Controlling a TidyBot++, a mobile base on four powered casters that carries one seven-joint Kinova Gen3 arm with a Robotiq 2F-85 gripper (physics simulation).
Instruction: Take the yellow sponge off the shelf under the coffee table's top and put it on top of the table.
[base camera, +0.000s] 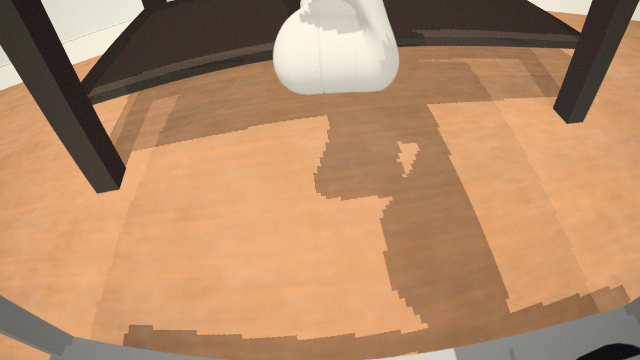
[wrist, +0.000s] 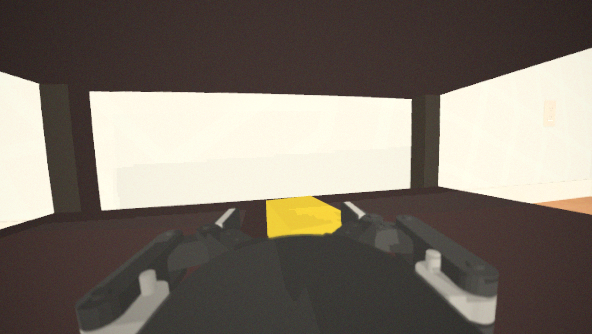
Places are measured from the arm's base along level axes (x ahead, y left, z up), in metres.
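Pixels of known places: gripper, between the fingertips: (wrist: 290, 216).
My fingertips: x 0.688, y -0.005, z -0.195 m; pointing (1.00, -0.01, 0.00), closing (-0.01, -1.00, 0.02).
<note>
Behind a point stands the place of what it marks.
The yellow sponge (wrist: 299, 216) @(z -0.201, x 0.706, y -0.014 m) lies on the dark shelf (wrist: 505, 225) @(z -0.246, x 0.751, y -0.295 m) (base camera: 215, 32) @(z -0.246, x 0.604, y 0.178 m) in the wrist view, ahead of the gripper body, which hides its lower part. My gripper (wrist: 290, 216) @(z -0.195, x 0.688, y -0.005 m) is open and empty, under the table top (wrist: 295, 45) @(z 0.004, x 0.796, y -0.021 m). In the wrist view the sponge shows between the two fingertips, close to the right one and with a wider gap to the left one. How deep the fingertips reach along it is hard to tell. The sponge and the fingers do not show in the base camera view.
The white arm (base camera: 335, 60) @(z -0.184, x 0.338, y 0.001 m) reaches in over the shelf's front edge. Front table legs stand at the left (base camera: 65, 100) @(z -0.218, x 0.418, y 0.349 m) and right (base camera: 592, 65) @(z -0.267, x 0.520, y -0.446 m). Rear legs stand at the left (wrist: 61, 150) @(z -0.124, x 0.910, y 0.433 m) and right (wrist: 425, 145) @(z -0.132, x 1.016, y -0.384 m). A pale wall (wrist: 250, 140) @(z -0.101, x 1.138, y 0.104 m) is behind the table.
</note>
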